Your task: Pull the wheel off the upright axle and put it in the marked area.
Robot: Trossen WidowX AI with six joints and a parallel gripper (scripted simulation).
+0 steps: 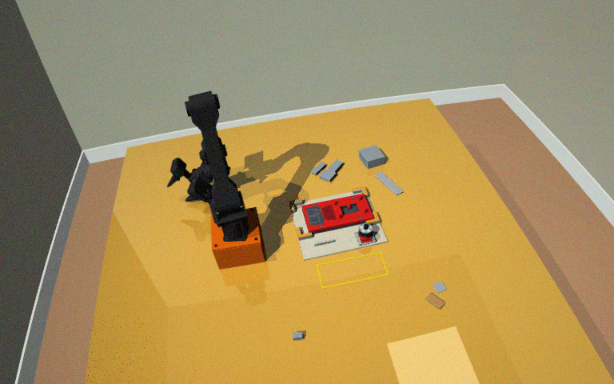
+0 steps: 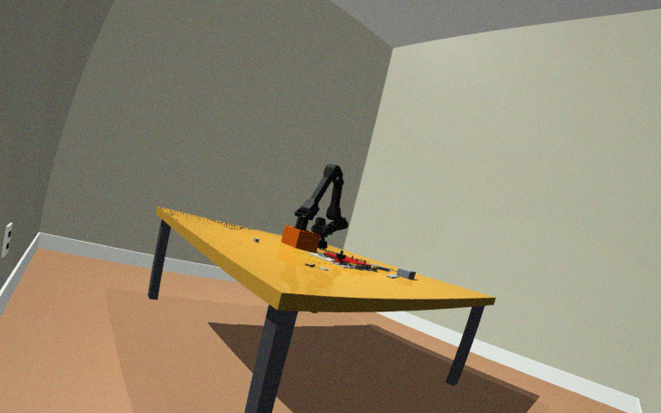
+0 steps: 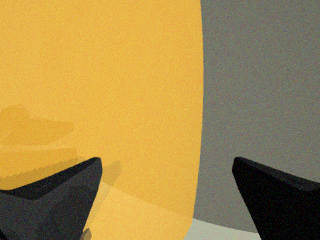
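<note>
My gripper tip is 600 mm short of the wheel, 180 mm to the left of it and 10 mm above it. From my gripper tip the other things lie so: tan tile 770 mm ahead, 410 mm to the right, 40 mm below.
</note>
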